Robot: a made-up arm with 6 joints. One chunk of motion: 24 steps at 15 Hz.
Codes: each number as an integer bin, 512 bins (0 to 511) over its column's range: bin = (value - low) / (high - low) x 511, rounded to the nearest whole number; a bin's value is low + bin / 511 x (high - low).
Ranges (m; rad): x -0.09..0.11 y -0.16..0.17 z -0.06..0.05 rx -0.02..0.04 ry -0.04..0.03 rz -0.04..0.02
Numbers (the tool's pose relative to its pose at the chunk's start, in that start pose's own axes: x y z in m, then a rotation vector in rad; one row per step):
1: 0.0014 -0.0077 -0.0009 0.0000 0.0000 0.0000
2: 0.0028 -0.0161 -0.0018 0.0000 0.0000 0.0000
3: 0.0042 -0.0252 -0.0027 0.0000 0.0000 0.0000
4: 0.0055 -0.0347 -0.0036 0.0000 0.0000 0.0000
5: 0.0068 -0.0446 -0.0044 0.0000 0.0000 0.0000
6: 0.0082 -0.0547 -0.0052 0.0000 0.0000 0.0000
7: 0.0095 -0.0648 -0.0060 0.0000 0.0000 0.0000
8: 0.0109 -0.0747 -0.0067 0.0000 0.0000 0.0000
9: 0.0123 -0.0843 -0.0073 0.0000 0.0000 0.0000
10: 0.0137 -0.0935 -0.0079 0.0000 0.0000 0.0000
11: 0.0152 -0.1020 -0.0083 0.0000 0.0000 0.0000
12: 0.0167 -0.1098 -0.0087 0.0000 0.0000 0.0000
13: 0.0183 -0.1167 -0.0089 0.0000 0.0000 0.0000
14: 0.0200 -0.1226 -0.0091 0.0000 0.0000 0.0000
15: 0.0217 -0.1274 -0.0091 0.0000 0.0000 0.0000
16: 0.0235 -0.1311 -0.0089 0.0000 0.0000 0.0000
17: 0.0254 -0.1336 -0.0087 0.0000 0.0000 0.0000
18: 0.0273 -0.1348 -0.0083 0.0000 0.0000 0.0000
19: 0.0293 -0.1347 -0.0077 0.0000 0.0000 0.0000
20: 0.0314 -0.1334 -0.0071 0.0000 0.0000 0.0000
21: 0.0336 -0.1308 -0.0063 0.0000 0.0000 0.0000
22: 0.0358 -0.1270 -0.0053 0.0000 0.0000 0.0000
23: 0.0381 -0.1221 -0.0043 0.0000 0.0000 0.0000
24: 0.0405 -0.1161 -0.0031 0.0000 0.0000 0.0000
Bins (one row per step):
1: 234 236 275 170 292 341
2: 237 223 270 170 292 341
3: 241 209 266 170 292 341
4: 244 194 262 170 292 341
5: 247 179 258 170 292 341
6: 251 163 255 170 292 341
7: 254 147 251 170 292 341
8: 258 132 248 170 292 341
9: 261 117 245 170 292 341
10: 265 103 242 170 292 341
11: 269 90 240 170 292 341
12: 273 78 238 170 292 341
13: 277 67 237 170 292 341
14: 281 58 236 170 292 341
15: 285 50 236 170 292 341
16: 290 45 237 170 292 341
17: 295 41 238 170 292 341
18: 300 39 240 170 292 341
19: 305 39 243 170 292 341
20: 310 41 246 170 292 341
21: 316 45 249 170 292 341
22: 321 51 254 170 292 341
23: 327 59 259 170 292 341
24: 333 68 264 170 292 341

